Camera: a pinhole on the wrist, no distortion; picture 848 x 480 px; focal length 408.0 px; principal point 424.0 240.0 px. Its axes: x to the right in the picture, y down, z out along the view. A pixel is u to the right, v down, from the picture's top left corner.
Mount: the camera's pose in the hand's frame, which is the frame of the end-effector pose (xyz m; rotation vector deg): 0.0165 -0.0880 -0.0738 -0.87 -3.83 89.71
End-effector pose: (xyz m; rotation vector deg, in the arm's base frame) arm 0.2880 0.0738 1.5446 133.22 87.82 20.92
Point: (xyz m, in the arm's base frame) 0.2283 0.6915 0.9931
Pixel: outside the picture
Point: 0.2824 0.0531 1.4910
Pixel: 666 351
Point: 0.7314 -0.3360 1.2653
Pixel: 804 392
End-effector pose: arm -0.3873 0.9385 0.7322 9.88 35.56 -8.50
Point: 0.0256 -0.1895 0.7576
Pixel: outside the picture
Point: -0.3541 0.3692 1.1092
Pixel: 117 343
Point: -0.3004 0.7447 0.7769
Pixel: 275 128
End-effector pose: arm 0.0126 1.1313 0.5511 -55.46 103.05 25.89
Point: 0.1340 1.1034 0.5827
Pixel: 339 410
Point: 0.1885 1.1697 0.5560
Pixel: 383 352
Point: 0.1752 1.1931 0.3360
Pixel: 472 51
